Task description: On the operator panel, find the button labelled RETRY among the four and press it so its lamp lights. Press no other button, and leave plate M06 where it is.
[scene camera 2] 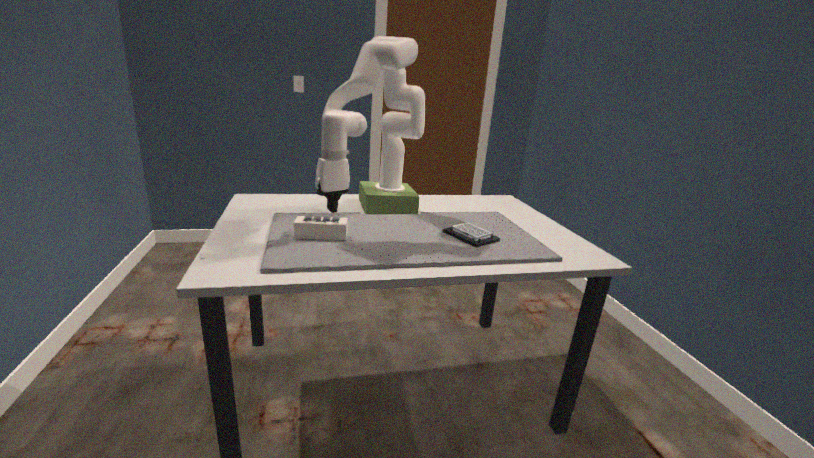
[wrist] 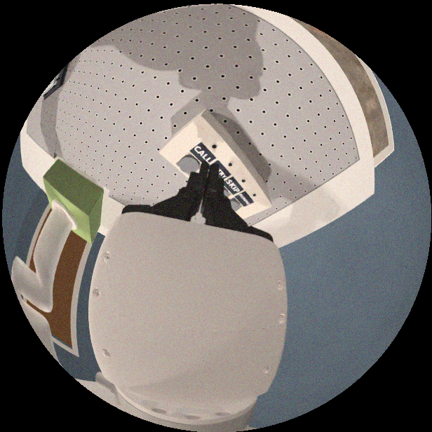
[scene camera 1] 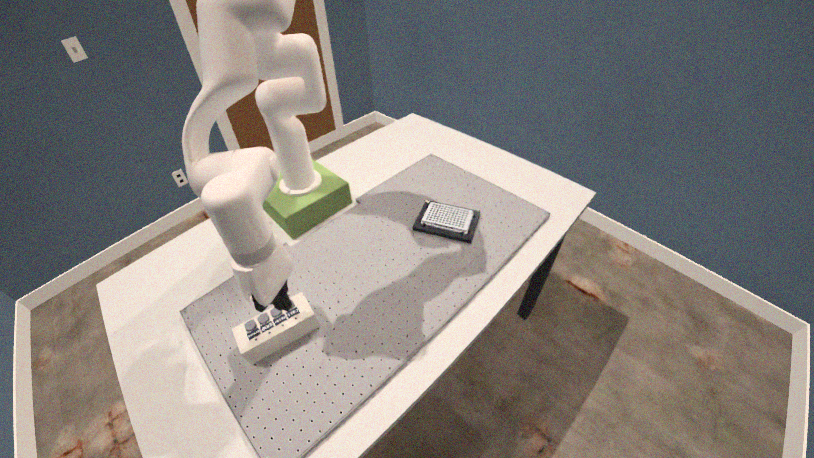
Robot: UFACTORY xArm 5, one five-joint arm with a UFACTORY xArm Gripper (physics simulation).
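Pixels of known places: gripper, fingertip midpoint: [scene camera 2: 332,211] [scene camera 1: 284,306]; arm's base, link origin: [scene camera 2: 389,188] [scene camera 1: 300,183].
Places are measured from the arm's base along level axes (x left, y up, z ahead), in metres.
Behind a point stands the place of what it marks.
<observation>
The cream operator panel [scene camera 1: 284,340] {x -0.265, y -0.048, z 0.405 m} [scene camera 2: 320,231] {x -0.265, y -0.042, z 0.405 m} [wrist: 186,139] lies on the grey perforated board. In the wrist view its labels include CALL [wrist: 202,152], a partly covered one ending in TRY [wrist: 222,173], and SKIP [wrist: 233,185]; the fourth is too small to read. The grey CALL button [wrist: 188,164] is visible; the RETRY button is hidden behind the fingers. The small lamp dots look dark. My gripper [scene camera 1: 283,306] {x -0.228, y 0.020, z 0.382 m} [scene camera 2: 333,210] {x -0.228, y 0.020, z 0.382 m} [wrist: 206,174] is shut and empty, its tips a little above the panel. Plate M06 [scene camera 1: 448,216] {x 0.255, y -0.046, z 0.367 m} [scene camera 2: 472,230] {x 0.256, y -0.045, z 0.367 m} sits flat on a black holder.
The perforated board [scene camera 1: 364,273] {x -0.025, y -0.068, z 0.357 m} [scene camera 2: 398,250] {x -0.022, y -0.068, z 0.492 m} [wrist: 135,95] lies on the white table [scene camera 1: 489,153] {x 0.645, y -0.081, z 0.202 m} [scene camera 2: 216,273] {x -0.525, y -0.082, z 0.620 m}. The green base block [scene camera 1: 318,207] {x -0.003, y -0.027, z 0.106 m} [scene camera 2: 389,202] {x -0.011, y -0.029, z 0.107 m} [wrist: 75,195] carries the arm behind the board. The black holder [scene camera 1: 444,232] {x 0.211, y -0.057, z 0.396 m} stands well to the right of the panel in scene camera 1.
</observation>
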